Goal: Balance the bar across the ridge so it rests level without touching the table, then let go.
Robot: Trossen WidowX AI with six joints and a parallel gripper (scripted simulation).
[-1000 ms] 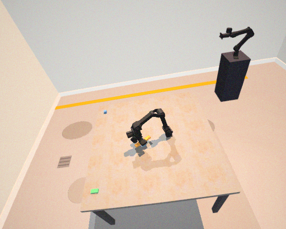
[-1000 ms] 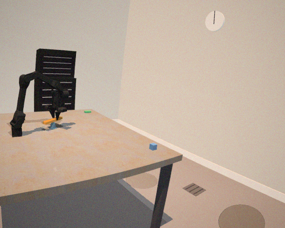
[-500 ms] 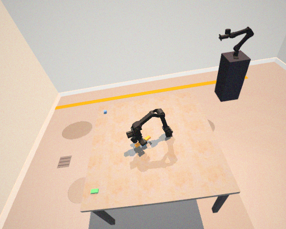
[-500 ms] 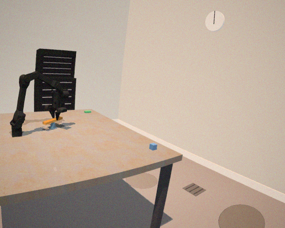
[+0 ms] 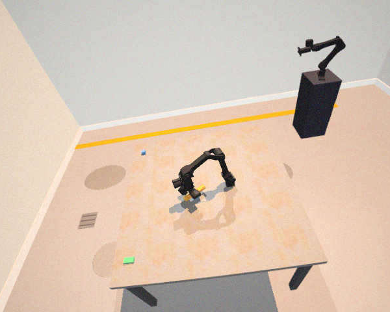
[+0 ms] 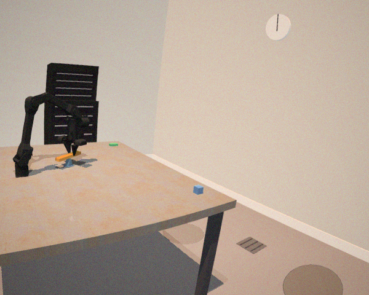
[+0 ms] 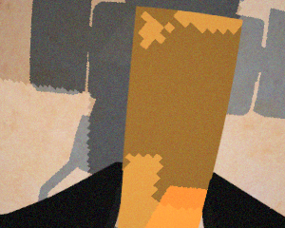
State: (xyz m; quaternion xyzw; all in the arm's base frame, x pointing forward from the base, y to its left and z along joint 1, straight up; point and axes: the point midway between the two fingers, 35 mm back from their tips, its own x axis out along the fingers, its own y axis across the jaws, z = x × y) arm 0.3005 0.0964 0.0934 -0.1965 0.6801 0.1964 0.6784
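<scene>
Right now my gripper tip is 2 cm past the orange bar and 1 cm to the left of it. Also, from my gripper tip: flat green block (44 cm ahead, 40 cm to the left, 5 cm below); blue cube (60 cm to the right, 44 cm ahead, 4 cm below).
</scene>
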